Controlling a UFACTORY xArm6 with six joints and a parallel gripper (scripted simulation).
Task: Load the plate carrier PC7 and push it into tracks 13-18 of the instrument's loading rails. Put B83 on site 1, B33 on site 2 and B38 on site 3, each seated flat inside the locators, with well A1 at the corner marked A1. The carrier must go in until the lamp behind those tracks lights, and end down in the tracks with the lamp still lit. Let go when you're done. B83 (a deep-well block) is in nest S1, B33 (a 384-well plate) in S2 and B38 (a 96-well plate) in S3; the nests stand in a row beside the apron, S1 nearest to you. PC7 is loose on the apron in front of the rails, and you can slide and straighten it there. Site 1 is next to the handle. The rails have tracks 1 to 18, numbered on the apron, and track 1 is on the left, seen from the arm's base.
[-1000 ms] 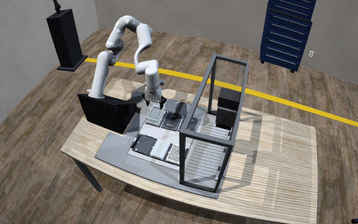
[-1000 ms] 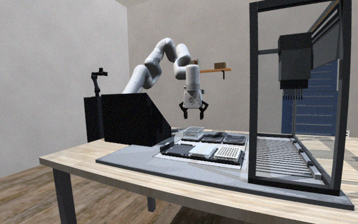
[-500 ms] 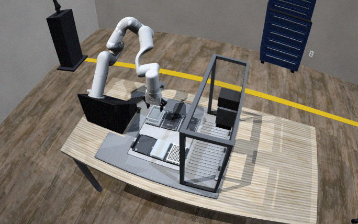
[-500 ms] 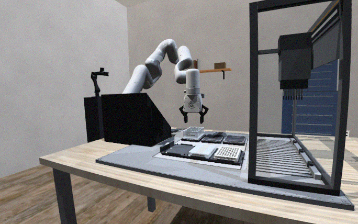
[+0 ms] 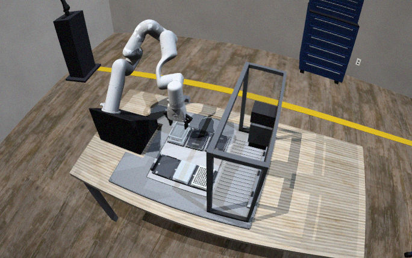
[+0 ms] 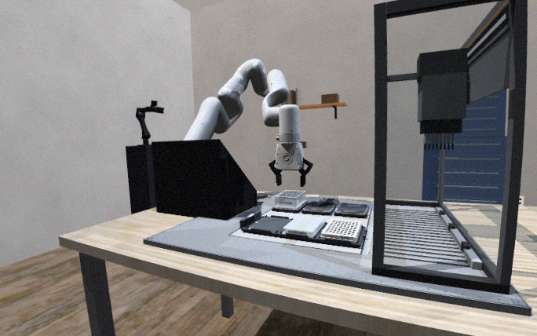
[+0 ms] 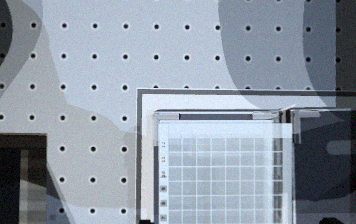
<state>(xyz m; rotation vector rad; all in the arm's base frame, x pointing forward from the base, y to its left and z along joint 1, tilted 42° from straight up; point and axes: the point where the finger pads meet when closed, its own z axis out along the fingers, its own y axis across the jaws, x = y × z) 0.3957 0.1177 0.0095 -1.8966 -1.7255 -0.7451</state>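
Right now the deep-well block B83 is 6 cm below my hand. Also, from my hand: nest s2 (11 cm ahead, 9 cm below); nest s3 (22 cm ahead, 1 cm to the right, 9 cm below); dark carrier PC7 (10 cm ahead, 24 cm to the right, 8 cm below).
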